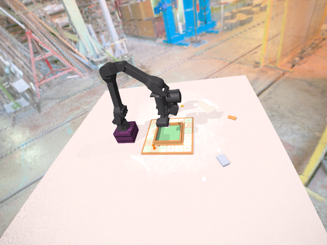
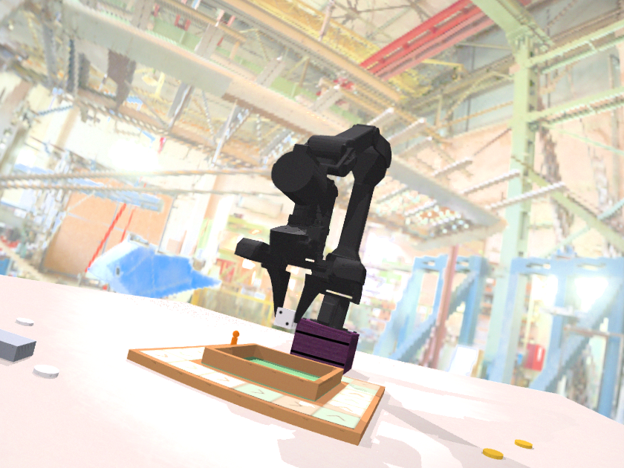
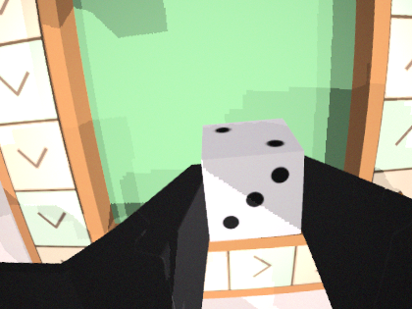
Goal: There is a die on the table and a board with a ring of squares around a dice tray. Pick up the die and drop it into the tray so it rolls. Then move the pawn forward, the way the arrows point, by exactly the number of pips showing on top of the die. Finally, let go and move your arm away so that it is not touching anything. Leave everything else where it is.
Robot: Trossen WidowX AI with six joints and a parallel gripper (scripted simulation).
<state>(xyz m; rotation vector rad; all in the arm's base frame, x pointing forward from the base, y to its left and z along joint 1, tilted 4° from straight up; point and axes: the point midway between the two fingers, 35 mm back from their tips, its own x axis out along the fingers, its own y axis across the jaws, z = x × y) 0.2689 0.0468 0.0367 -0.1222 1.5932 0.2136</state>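
My gripper tip is now 12 cm to the left of the orange pawn, 6 cm above it and 5 cm past it. Round my gripper tip: white sheet 31 cm to the left, 17 cm ahead, 9 cm below; then orange block 34 cm ahead, 20 cm to the left, 9 cm below; then grey block 31 cm ahead, 12 cm to the right, 8 cm below.
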